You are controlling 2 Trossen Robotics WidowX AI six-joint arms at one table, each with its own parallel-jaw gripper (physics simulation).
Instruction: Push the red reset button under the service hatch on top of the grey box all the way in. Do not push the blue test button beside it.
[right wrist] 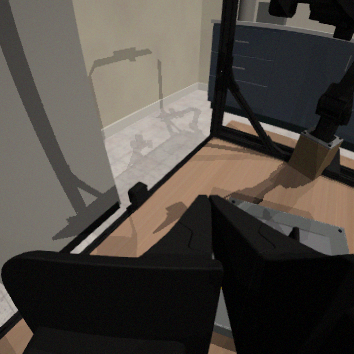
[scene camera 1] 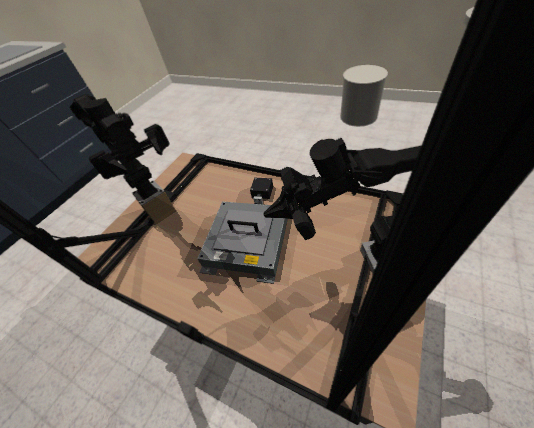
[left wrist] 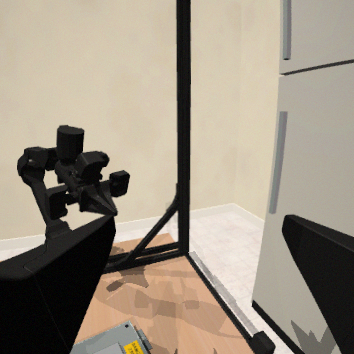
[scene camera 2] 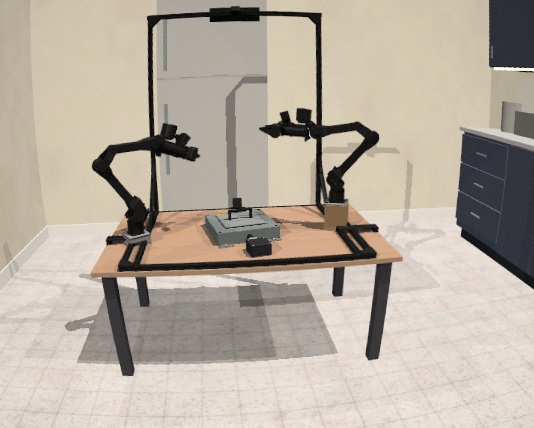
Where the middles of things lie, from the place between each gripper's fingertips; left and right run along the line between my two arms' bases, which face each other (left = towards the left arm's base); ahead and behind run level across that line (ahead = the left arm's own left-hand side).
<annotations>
My left hand is 180 mm short of the box (scene camera 1: 265,265), 130 mm to the left of it and 420 mm above it.
My right hand is 30 cm above the box, 18 cm short of it and 16 cm to the right of it.
</annotations>
